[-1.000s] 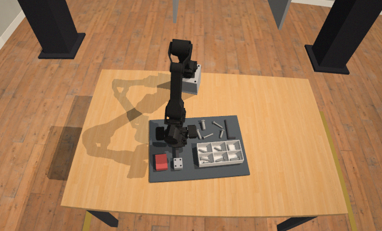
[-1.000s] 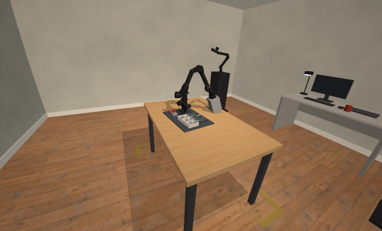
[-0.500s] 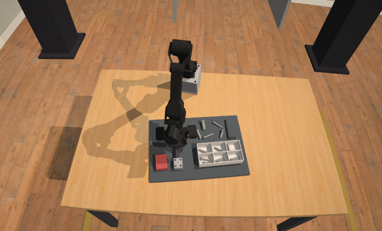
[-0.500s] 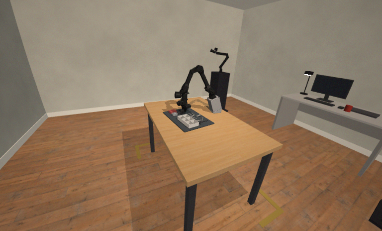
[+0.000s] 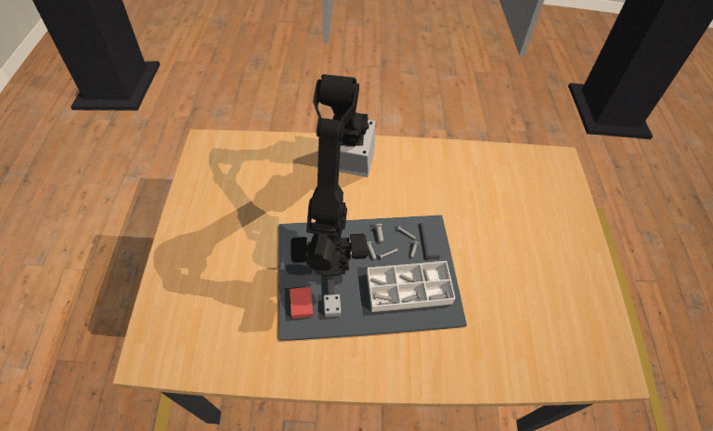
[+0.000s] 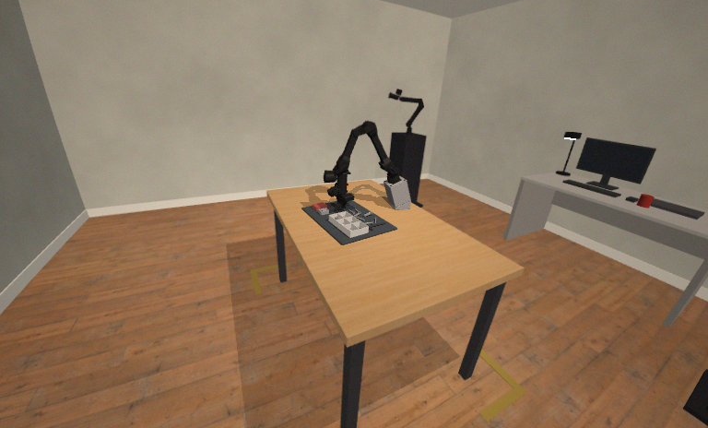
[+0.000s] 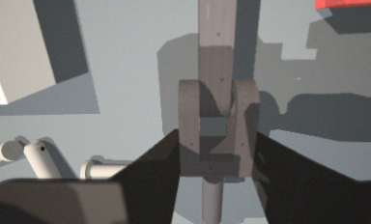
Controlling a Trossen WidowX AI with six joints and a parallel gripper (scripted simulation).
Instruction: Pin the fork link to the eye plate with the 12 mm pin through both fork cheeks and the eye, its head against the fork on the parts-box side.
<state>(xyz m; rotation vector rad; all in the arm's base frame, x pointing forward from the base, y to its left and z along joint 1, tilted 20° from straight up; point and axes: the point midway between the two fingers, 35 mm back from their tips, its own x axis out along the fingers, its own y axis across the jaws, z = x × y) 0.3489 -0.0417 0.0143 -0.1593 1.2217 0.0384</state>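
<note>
My hand is 40 mm short of the dark eye plate bar and 40 mm above it. Also, from my hand: pale pin (50 mm behind, 110 mm to the left, 40 mm below); light grey block (110 mm ahead, 10 mm to the left, 30 mm below); red block (110 mm ahead, 60 mm to the right, 40 mm below).
</note>
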